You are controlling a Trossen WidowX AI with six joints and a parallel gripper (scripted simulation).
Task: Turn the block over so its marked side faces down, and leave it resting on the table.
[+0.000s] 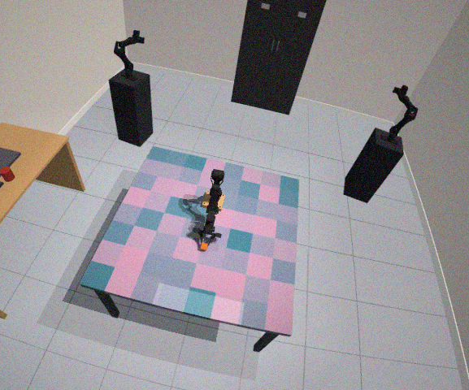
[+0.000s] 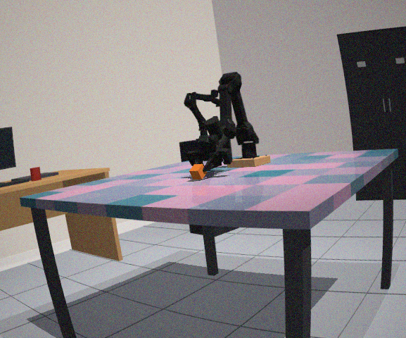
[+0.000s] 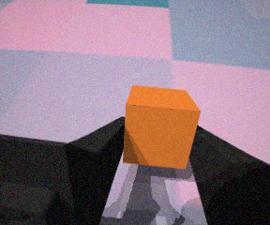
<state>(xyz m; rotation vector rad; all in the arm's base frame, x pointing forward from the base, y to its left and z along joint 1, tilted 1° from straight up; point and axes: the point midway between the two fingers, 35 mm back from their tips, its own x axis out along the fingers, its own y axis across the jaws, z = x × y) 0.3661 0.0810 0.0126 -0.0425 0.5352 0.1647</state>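
My gripper tip is 1 cm above the orange block.
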